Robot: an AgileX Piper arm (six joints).
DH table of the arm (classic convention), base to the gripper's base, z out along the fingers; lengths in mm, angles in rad. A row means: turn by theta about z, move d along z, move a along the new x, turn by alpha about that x. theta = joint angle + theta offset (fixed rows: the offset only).
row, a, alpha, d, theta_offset
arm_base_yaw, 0, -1.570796, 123, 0
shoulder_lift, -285, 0, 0, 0.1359
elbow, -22, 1.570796, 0, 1.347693
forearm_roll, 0, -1.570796, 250.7, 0
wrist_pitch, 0, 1.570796, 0, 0
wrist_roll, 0, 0, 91, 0
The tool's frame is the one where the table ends.
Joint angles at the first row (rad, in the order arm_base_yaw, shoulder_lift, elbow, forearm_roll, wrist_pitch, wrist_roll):
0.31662 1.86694 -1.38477 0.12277 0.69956 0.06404
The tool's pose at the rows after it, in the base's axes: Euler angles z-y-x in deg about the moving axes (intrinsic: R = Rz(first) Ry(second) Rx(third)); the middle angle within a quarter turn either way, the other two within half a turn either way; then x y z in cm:
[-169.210 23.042 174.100 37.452 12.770 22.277]
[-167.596 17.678 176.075 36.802 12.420 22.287]
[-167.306 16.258 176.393 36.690 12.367 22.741]
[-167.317 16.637 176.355 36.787 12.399 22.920]
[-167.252 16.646 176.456 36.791 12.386 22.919]
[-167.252 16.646 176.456 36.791 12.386 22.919]
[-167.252 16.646 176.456 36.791 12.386 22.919]
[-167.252 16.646 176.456 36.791 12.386 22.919]
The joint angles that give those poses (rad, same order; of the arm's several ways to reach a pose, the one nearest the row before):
0.31662 1.86693 -1.38648 0.07515 0.76763 0.06405
0.31662 1.86692 -1.40020 0.04917 0.87825 0.06404
0.31662 1.86507 -1.41906 0.04525 0.92420 0.06404
0.31663 1.86507 -1.42571 0.04525 0.92421 0.06405
0.31661 1.86507 -1.42570 0.04345 0.92420 0.06403
0.31661 1.86507 -1.42570 0.04345 0.92420 0.06403
0.31661 1.86507 -1.42570 0.04345 0.92420 0.06403
0.31661 1.86507 -1.42570 0.04345 0.92420 0.06403

